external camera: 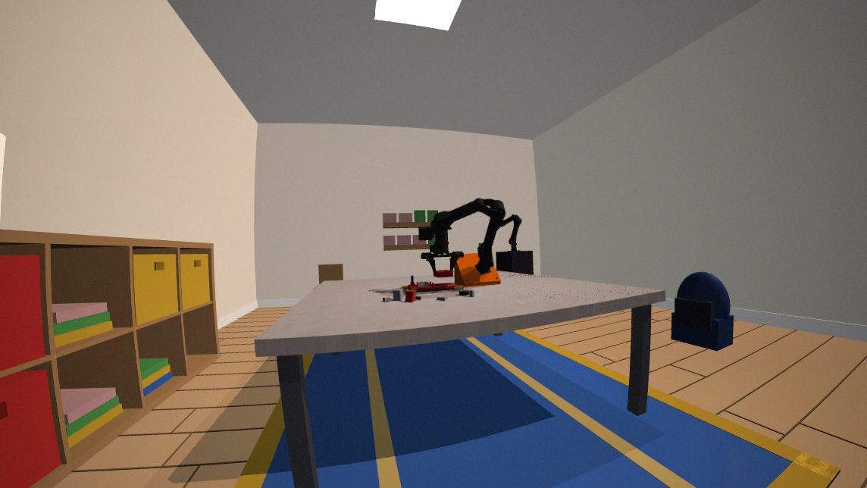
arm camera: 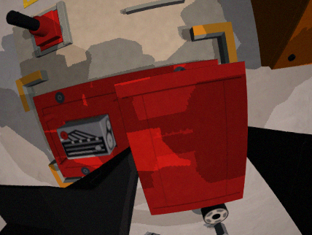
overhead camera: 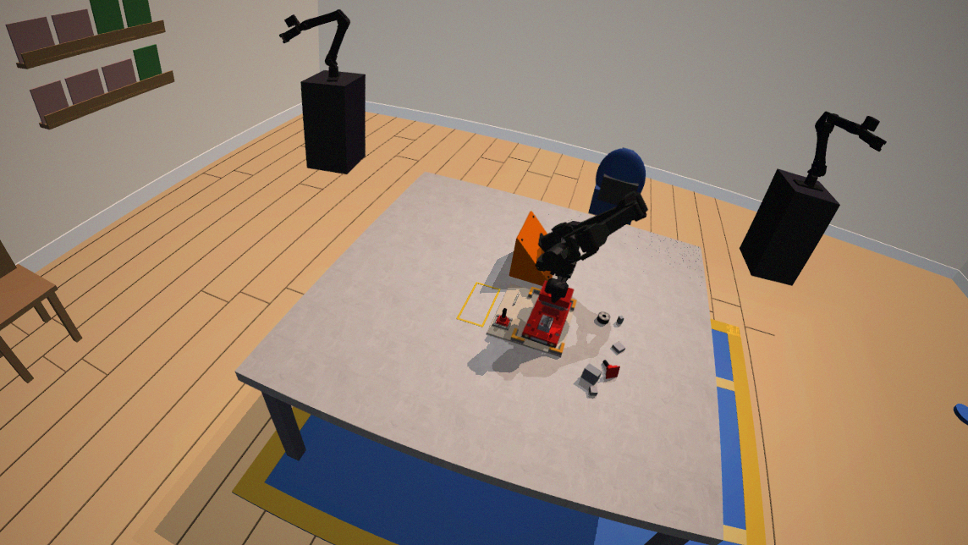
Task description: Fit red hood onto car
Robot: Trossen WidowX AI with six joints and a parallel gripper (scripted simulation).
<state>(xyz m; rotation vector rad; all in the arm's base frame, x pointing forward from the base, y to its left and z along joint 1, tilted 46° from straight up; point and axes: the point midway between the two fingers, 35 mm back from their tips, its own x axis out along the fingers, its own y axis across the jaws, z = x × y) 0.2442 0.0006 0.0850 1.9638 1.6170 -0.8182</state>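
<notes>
My gripper tip is 6 cm short of the jig, 6 cm above it and 4 cm to the left of it. The rest, counted from my gripper tip: wheel: 17 cm to the left, 6 cm below, 1 cm behind; red hood: 1 cm above.
</notes>
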